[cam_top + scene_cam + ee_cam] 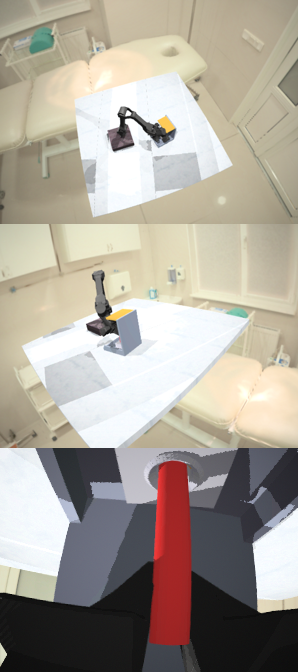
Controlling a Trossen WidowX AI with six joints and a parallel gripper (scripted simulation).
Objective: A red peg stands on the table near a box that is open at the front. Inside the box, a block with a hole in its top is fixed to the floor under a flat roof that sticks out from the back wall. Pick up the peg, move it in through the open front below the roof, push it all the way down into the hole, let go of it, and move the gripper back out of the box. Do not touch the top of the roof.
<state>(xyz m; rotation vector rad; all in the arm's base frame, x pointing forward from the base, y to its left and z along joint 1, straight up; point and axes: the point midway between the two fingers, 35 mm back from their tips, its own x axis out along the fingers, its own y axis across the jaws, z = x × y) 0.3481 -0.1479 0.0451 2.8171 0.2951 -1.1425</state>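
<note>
Right now the red peg is 3 cm behind my gripper tip, 1 cm to the right of it and 1 cm below it. Also, from my gripper tip: roof: 13 cm above, 1 cm to the left, 1 cm behind; grey back wall: 4 cm ahead, 3 cm above, 2 cm to the left.
</note>
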